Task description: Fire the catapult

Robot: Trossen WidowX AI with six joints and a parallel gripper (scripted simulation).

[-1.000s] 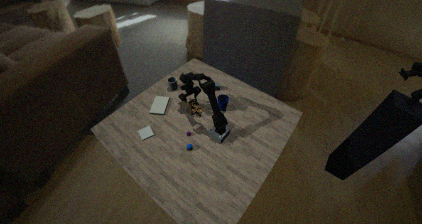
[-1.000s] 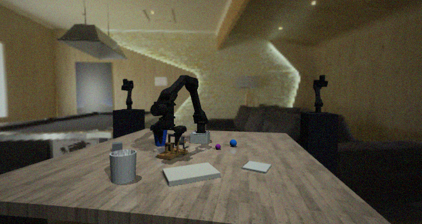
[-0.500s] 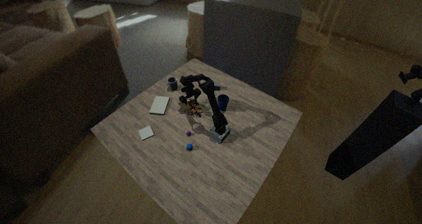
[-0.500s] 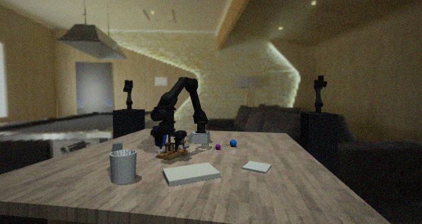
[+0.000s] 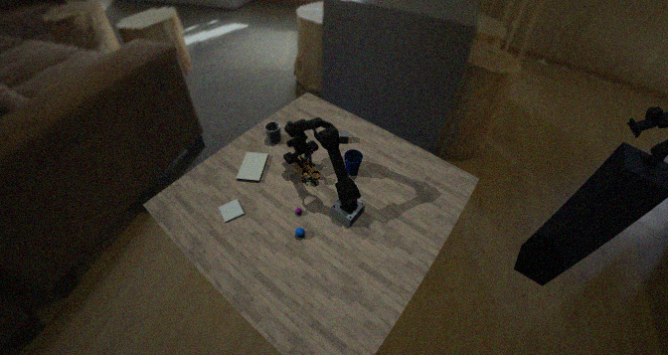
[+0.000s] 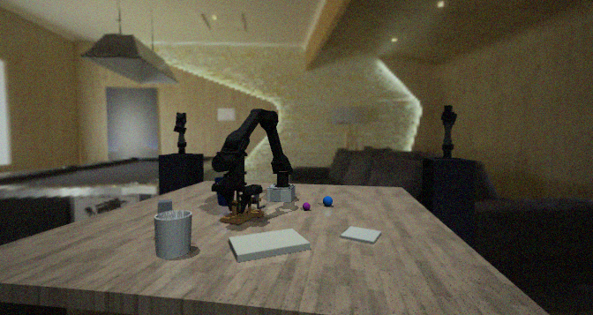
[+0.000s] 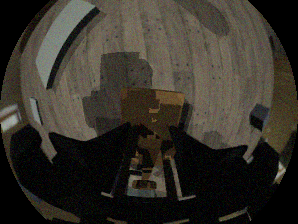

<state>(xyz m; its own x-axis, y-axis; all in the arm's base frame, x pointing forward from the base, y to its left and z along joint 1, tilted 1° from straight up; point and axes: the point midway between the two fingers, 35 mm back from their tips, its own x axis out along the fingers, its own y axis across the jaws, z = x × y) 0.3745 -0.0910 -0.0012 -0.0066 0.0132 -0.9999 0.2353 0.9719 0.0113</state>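
Now: the purple ball 19 cm behind my gripper tip, 23 cm to the left of it and 2 cm below it. Also, from my gripper tip: white flat slab: 21 cm ahead, 18 cm to the left, 2 cm below; blue cup: 23 cm behind, 14 cm to the right; wooden catapult: 6 cm behind, 4 cm to the left, 2 cm above.
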